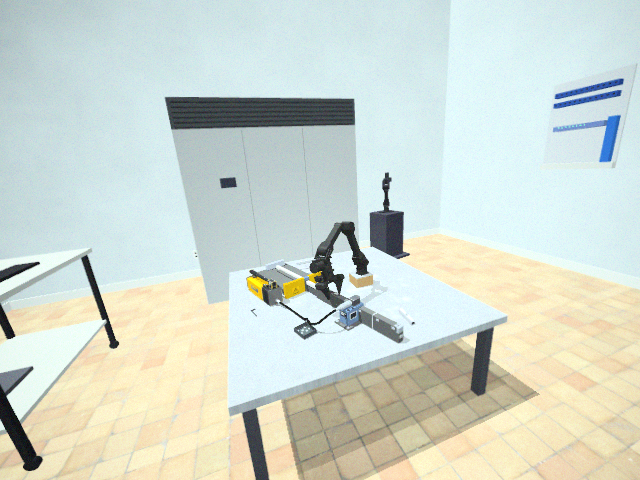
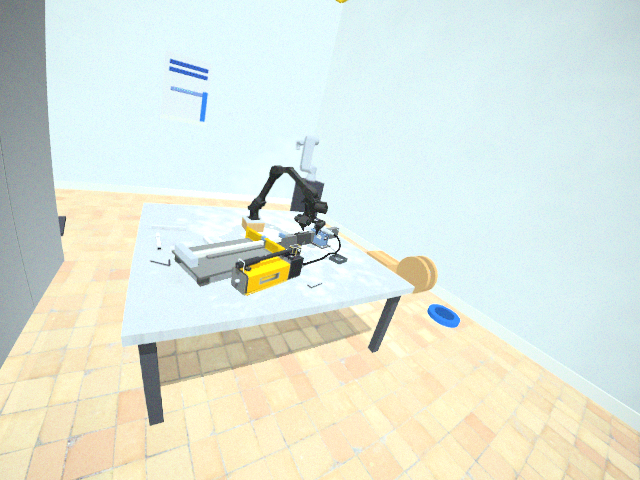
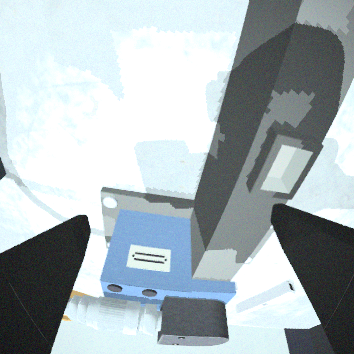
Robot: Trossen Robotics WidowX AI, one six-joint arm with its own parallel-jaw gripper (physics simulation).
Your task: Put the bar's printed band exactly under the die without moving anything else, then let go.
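Pixels of known places: gripper, fingertip midpoint: (image 1: 334, 296) (image 2: 309, 233) (image 3: 180, 219); arm's base at its link origin: (image 1: 362, 273) (image 2: 253, 218).
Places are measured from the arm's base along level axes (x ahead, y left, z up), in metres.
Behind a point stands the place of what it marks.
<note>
A long dark grey bar (image 1: 385, 326) {x 0.277, y 0.499, z -0.015 m} (image 2: 297, 238) {x 0.330, y 0.114, z -0.013 m} (image 3: 235, 130) {x 0.323, y 0.157, z -0.020 m} runs past the blue unit (image 1: 349, 314) {x 0.360, y 0.345, z 0.000 m} (image 2: 320, 238) {x 0.356, y 0.285, z -0.016 m} (image 3: 150, 225) {x 0.345, y 0.281, z -0.044 m}. A thin white line (image 1: 373, 319) {x 0.286, y 0.431, z -0.011 m} crosses it beyond the unit; whether this is the printed band I cannot tell. A dark rounded block (image 3: 194, 320) {x 0.301, y 0.285, z 0.039 m} sits at the unit's near edge; I cannot tell which part is the die. A small block with a pale window (image 3: 285, 167) {x 0.297, y 0.159, z 0.002 m} is on the grey bar. My gripper (image 1: 334, 295) {x 0.344, y 0.191, z 0.023 m} (image 2: 310, 230) {x 0.344, y 0.191, z 0.023 m} (image 3: 180, 219) {x 0.344, y 0.191, z 0.023 m} is open and empty, pointing down above the bar and unit area, apart from both.
The yellow-and-black machine (image 1: 256, 289) {x 0.641, y -0.249, z -0.017 m} (image 2: 268, 277) {x 0.647, y -0.291, z -0.016 m} stands beside a grey bed carrying a white rod (image 1: 289, 272) {x 0.379, y -0.329, z 0.000 m} (image 2: 227, 250) {x 0.389, y -0.351, z -0.009 m}. A yellow plate (image 1: 294, 288) {x 0.440, y -0.118, z -0.020 m} stands at the bed's end. A black cable runs near a small control box (image 1: 305, 329) {x 0.549, y 0.237, z -0.067 m} (image 2: 338, 258) {x 0.542, y 0.275, z -0.066 m}. A white stick (image 1: 406, 316) {x 0.101, y 0.463, z -0.050 m} (image 3: 265, 296) {x 0.097, y 0.438, z -0.057 m} lies past the bar.
</note>
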